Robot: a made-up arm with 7 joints. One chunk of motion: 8 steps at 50 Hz.
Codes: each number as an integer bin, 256 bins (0 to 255) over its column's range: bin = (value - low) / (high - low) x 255, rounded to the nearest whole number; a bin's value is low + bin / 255 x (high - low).
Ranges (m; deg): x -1.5..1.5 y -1.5..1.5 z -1.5..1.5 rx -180..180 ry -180..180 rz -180..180
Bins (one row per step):
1: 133 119 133 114 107 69
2: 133 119 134 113 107 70
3: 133 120 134 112 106 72
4: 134 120 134 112 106 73
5: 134 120 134 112 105 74
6: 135 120 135 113 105 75
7: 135 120 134 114 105 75
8: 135 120 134 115 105 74
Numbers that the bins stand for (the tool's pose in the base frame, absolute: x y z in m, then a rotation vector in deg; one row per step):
1: 0.0647 -0.1000 0.0647 -19.06 -28.94 -82.59
2: 0.0647 -0.1000 0.0765 -20.47 -28.94 -81.18
3: 0.0647 -0.0882 0.0765 -21.88 -30.35 -78.35
4: 0.0765 -0.0882 0.0765 -21.88 -30.35 -76.94
5: 0.0765 -0.0882 0.0765 -21.88 -31.76 -75.53
6: 0.0882 -0.0882 0.0882 -20.47 -31.76 -74.12
7: 0.0882 -0.0882 0.0765 -19.06 -31.76 -74.12
8: 0.0882 -0.0882 0.0765 -17.65 -31.76 -75.53

